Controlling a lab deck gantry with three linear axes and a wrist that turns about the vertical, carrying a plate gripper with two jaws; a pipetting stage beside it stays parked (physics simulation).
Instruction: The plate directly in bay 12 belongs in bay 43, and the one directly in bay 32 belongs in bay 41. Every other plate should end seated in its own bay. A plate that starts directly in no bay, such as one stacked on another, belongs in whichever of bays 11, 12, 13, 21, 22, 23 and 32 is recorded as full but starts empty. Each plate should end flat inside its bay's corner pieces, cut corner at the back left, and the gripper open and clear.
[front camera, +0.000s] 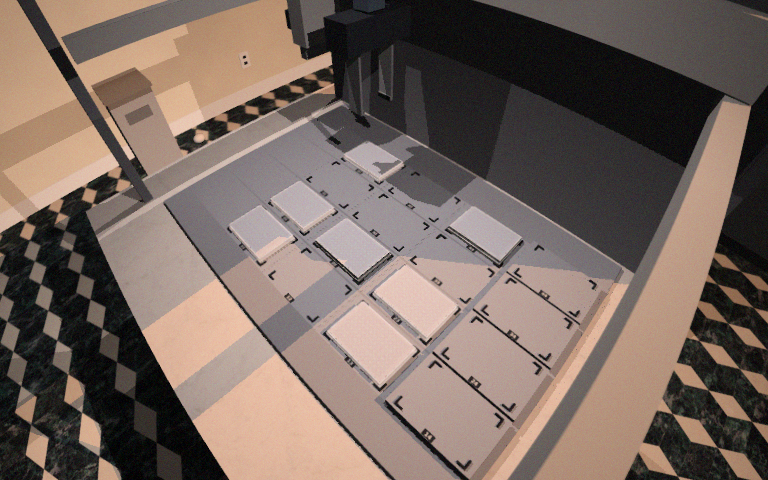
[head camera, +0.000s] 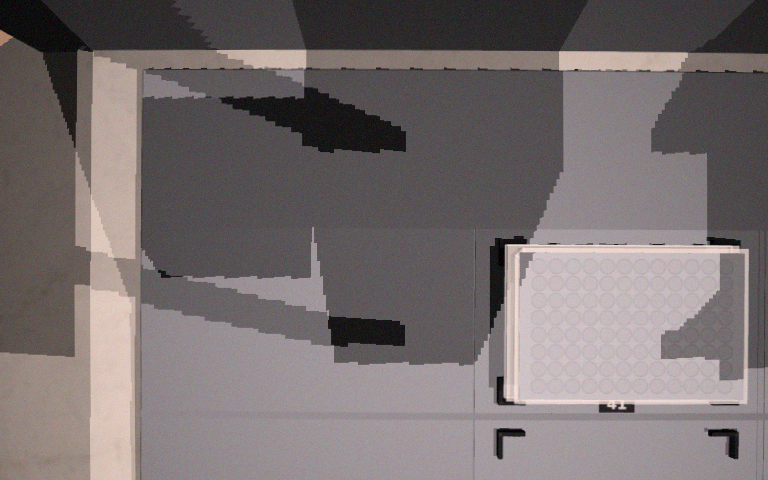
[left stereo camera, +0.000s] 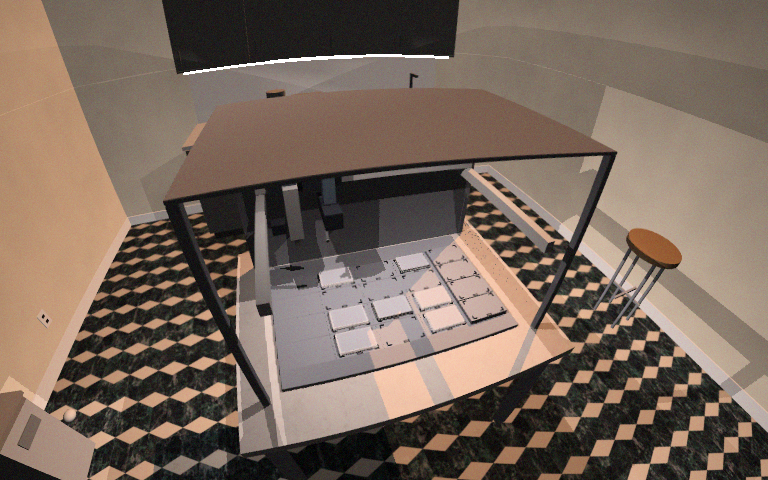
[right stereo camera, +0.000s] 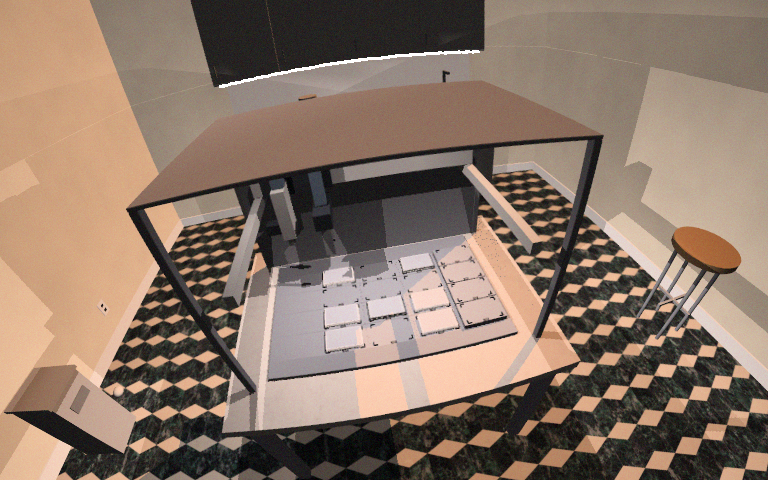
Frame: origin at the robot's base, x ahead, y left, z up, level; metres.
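Where they show: gripper, fingertip midpoint: (front camera: 371, 104) (left stereo camera: 333, 247) (right stereo camera: 331, 247); robot's base, link origin: (front camera: 229, 229) (left stereo camera: 340, 356) (right stereo camera: 326, 352).
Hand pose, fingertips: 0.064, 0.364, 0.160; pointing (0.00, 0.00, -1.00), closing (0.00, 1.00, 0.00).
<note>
Things, the pixels of their top centre, and the offset from my fingertips, as dx, dy, dz. "pt": a spot on its surface instead.
- white plate, top centre: (head camera: 632, 326) (front camera: 373, 158) (left stereo camera: 335, 276) (right stereo camera: 338, 275) +0.000, +0.000, -0.145
- bay 11, surface spot: (front camera: 259, 229) pt -0.001, -0.321, -0.146
- bay 21, surface spot: (front camera: 303, 203) pt +0.005, -0.212, -0.145
- bay 22, surface spot: (front camera: 352, 246) pt +0.167, -0.215, -0.145
- bay 23, surface spot: (front camera: 416, 300) pt +0.332, -0.216, -0.145
- bay 13, surface spot: (front camera: 370, 339) pt +0.328, -0.321, -0.146
The gripper (front camera: 363, 101) hangs high toward the back left; its jaws stand apart with no plate between them. They are dark and partly hard to see. A white plate (front camera: 370, 157) (head camera: 620, 325) (left stereo camera: 336, 277) (right stereo camera: 338, 276) lies flat in bay 41, cut corner at the back left. Another (front camera: 487, 229) (left stereo camera: 412, 261) (right stereo camera: 416, 262) lies in bay 43. Other plates lie flat in bay 11 (front camera: 259, 229), bay 21 (front camera: 303, 203), bay 22 (front camera: 352, 246), bay 23 (front camera: 416, 300) and bay 13 (front camera: 370, 339). Bays 12 and 32 hold no plate.
The pipetting stage (front camera: 312, 22) (left stereo camera: 292, 212) (right stereo camera: 283, 212) is parked left of the gripper. Bays 31, 33 and 42 and the right-hand column of bays hold no plates. A dark back wall (front camera: 543, 152) stands behind the deck, and frame posts and side rails surround it.
</note>
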